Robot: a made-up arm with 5 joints. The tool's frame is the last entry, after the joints.
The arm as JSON. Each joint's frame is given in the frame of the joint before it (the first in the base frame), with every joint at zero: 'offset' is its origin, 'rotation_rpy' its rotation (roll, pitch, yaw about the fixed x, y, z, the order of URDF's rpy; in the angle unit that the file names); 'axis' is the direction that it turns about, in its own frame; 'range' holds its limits. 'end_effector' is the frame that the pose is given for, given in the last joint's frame.
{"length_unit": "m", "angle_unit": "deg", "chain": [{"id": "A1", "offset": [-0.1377, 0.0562, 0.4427], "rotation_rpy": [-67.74, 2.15, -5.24], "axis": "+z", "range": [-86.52, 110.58]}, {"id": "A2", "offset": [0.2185, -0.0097, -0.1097], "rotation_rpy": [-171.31, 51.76, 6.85], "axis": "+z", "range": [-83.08, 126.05]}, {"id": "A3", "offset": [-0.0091, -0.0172, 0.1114], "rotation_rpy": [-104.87, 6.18, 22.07], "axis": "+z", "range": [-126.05, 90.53]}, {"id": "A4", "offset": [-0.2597, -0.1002, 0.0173], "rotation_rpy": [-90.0, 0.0, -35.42], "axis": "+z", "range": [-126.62, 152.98]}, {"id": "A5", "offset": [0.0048, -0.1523, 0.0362], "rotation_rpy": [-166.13, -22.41, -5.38], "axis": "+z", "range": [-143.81, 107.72]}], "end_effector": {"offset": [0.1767, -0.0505, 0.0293], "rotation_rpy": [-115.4, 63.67, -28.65]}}
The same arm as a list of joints. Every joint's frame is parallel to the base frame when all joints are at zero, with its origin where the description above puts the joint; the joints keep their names.
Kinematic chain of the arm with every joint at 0, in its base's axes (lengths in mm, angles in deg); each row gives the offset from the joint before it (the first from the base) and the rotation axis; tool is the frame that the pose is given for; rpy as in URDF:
A1: xyz -137.7 56.2 442.7 axis 0.098702 0.92032 0.378508
A2: xyz 206.6 -124.6 -40.8 axis -0.845392 -0.469295 -0.255097
A3: xyz -98.9 -37.4 -40.1 axis 0 0.0001 1
A4: xyz -232.2 153.6 17.3 axis 1 0.0001 0
A5: xyz 36.2 -4.8 152.3 axis -0.897517 -0.391007 -0.203904
tool: xyz 52.3 -174.1 -39.9 rpy 0.78 -0.53 -0.45
Joint limits (deg, base to tool): -86.52..110.58 -83.08..126.05 -126.05..90.53 -126.62..152.98 -143.81..107.72

